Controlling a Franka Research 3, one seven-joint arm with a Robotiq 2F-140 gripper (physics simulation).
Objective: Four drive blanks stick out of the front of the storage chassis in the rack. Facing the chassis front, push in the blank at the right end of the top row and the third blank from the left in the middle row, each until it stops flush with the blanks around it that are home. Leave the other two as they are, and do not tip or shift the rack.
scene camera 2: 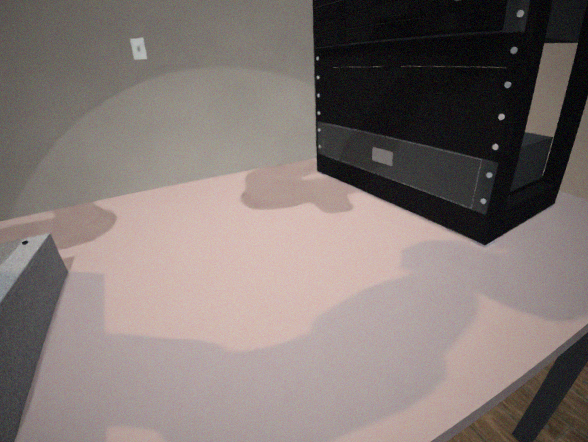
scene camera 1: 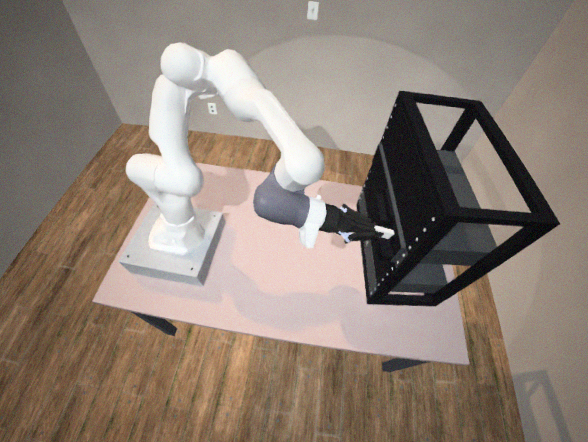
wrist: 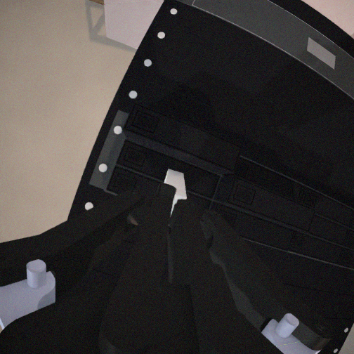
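The storage chassis (scene camera 1: 383, 210) (wrist: 109, 150) is a dark unit in the black rack (scene camera 1: 432, 162) (scene camera 2: 450, 220) (wrist: 140, 77). The wrist view shows it roughly upside down, with its right end at the left. There a right-end blank in the bottom row (wrist: 190, 137) stands out from the front. Further blanks, including the top row's right-end blank (wrist: 125, 180) and a middle-row blank (wrist: 245, 192), are dark; their depth is hard to read. My gripper (scene camera 1: 378, 232) (wrist: 171, 183) is shut and empty, a white piece at its tip, close before the chassis's right part. Contact cannot be told; fingers hide part of the front.
The rack stands upright on the pink table (scene camera 1: 280, 310) (scene camera 2: 225, 280). A grey panel with a light label (scene camera 2: 382, 156) (wrist: 321, 52) sits low in the rack. The arm's grey base (scene camera 1: 162, 267) (scene camera 2: 35, 295) stands at the table's other end.
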